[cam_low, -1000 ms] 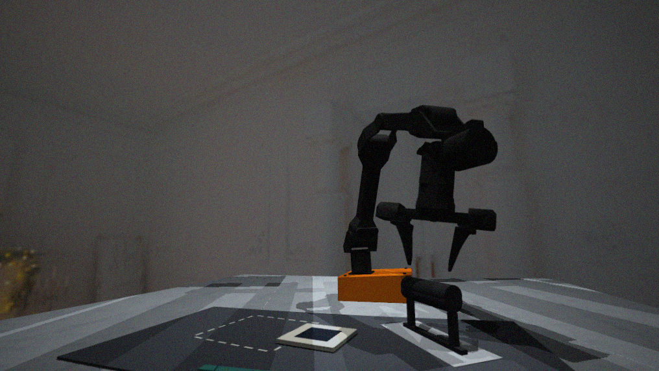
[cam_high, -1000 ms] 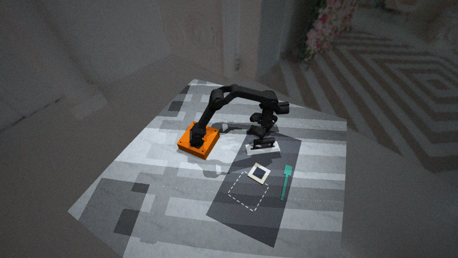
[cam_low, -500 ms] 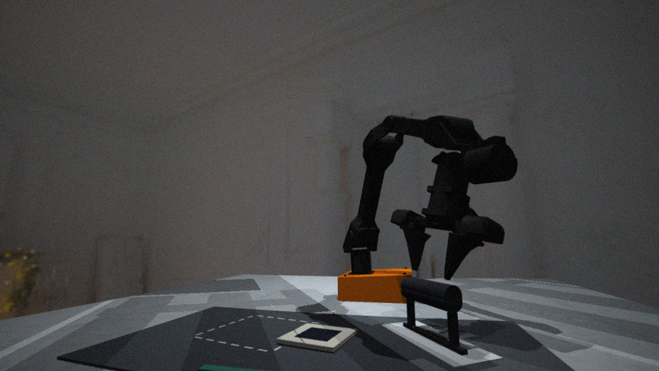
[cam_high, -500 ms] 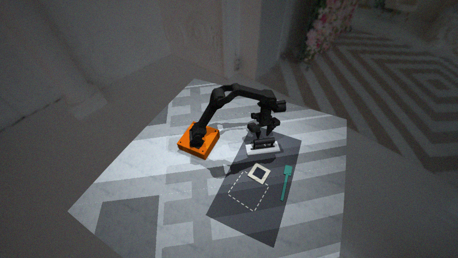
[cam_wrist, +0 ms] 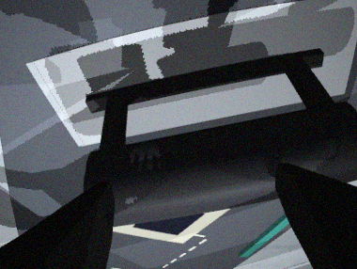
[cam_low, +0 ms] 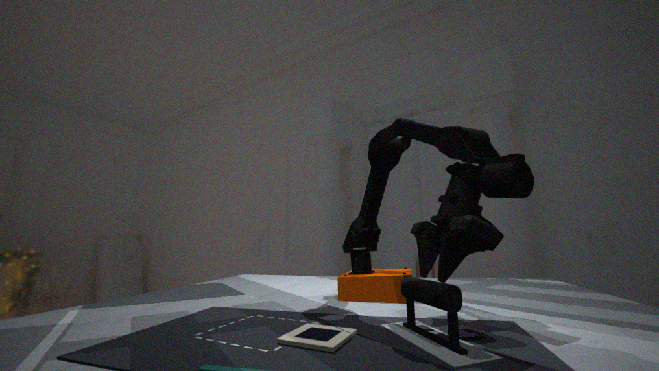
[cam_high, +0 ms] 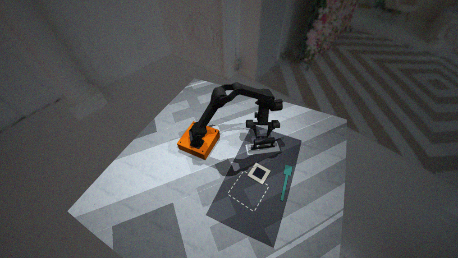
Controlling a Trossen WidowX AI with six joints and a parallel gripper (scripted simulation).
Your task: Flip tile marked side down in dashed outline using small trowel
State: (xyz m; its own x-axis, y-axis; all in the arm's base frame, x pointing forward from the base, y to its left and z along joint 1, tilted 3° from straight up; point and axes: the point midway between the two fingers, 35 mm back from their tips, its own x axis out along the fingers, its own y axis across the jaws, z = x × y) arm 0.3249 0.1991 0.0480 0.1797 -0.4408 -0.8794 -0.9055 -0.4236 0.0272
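Right now my gripper tip is 2 cm to the left of the small trowel and 5 cm above it. Round my gripper tip: dark mat: 7 cm ahead, 17 cm to the right, 11 cm below; then teal trowel: 21 cm ahead, 14 cm to the right, 8 cm below; then tile: 6 cm ahead, 18 cm to the right, 8 cm below.
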